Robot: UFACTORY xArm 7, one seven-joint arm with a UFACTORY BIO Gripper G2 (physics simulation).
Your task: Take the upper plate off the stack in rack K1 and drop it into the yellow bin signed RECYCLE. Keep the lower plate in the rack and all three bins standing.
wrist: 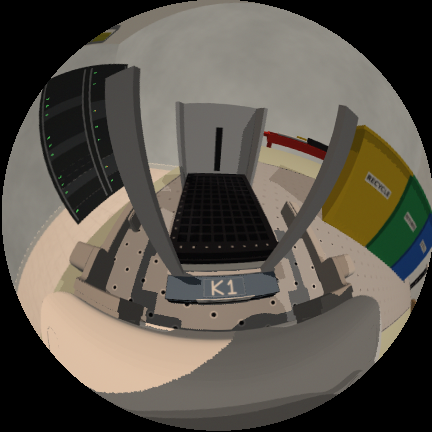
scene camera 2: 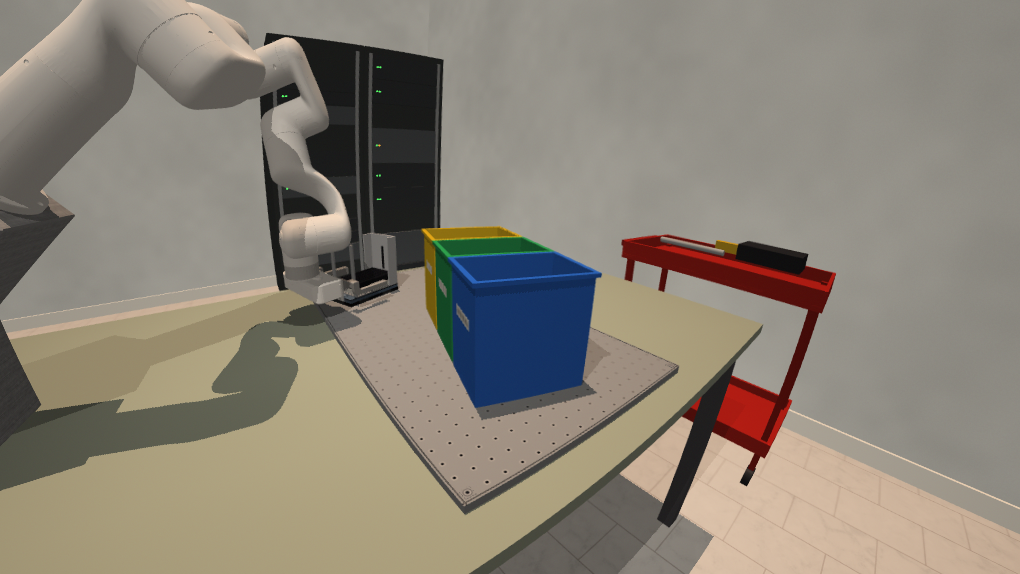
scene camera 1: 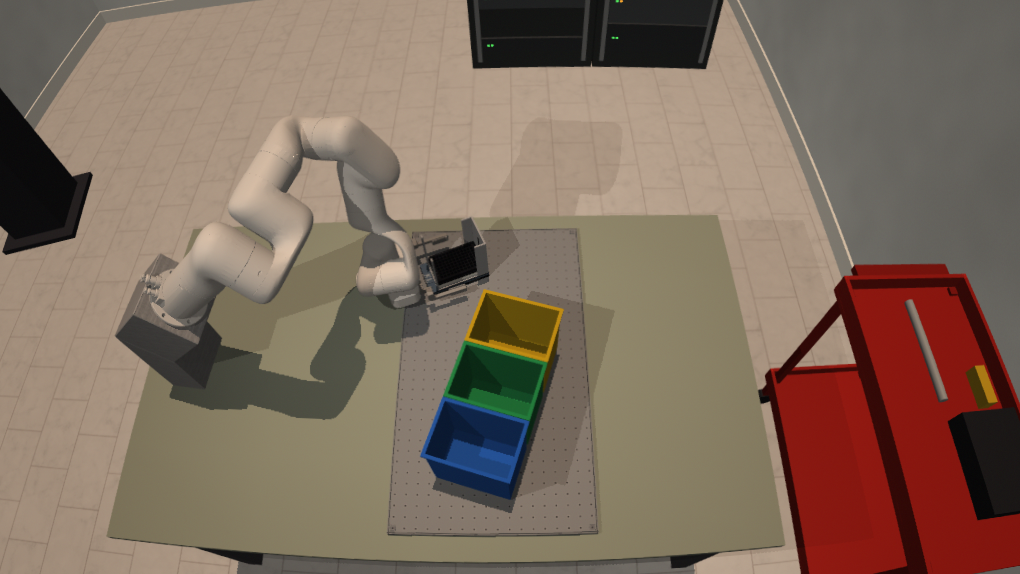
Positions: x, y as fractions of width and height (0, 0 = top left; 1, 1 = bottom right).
Scene:
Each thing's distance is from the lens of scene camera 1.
green bin (scene camera 1: 0.50, 0.67): 136 cm
yellow bin (scene camera 1: 0.51, 0.57): 139 cm
blue bin (scene camera 1: 0.46, 0.78): 135 cm
black plate (scene camera 1: 0.45, 0.46): 151 cm
The marked spots on the black plate and the blue bin are 47 cm apart.

